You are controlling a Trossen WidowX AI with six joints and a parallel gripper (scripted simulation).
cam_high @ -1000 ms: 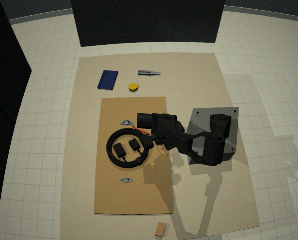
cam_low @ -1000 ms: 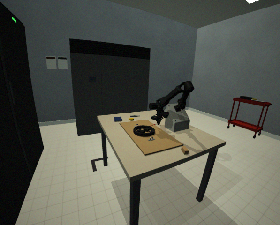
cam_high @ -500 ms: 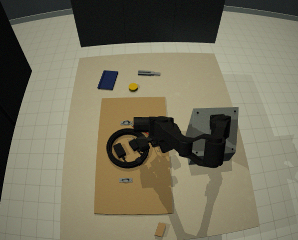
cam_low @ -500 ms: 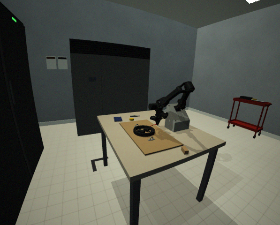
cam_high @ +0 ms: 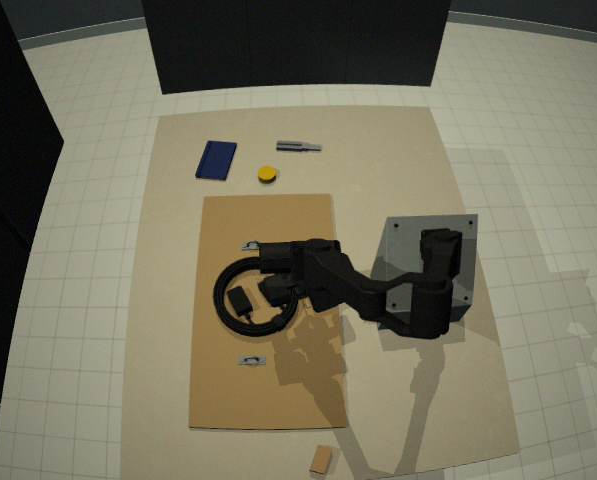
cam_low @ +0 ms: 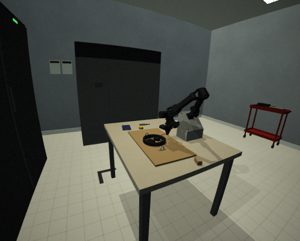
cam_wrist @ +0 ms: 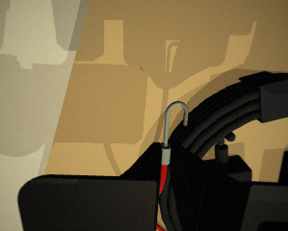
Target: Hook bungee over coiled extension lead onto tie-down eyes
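Now: the extension lead coil 11 cm ahead of my hand, 3 cm to the right of it and 7 cm below it. The rest, counted from my hand: small wooden block 37 cm to the left, 9 cm below; board 9 cm ahead, 2 cm to the right, 9 cm below; yellow disc 7 cm ahead, 40 cm to the right, 9 cm below.
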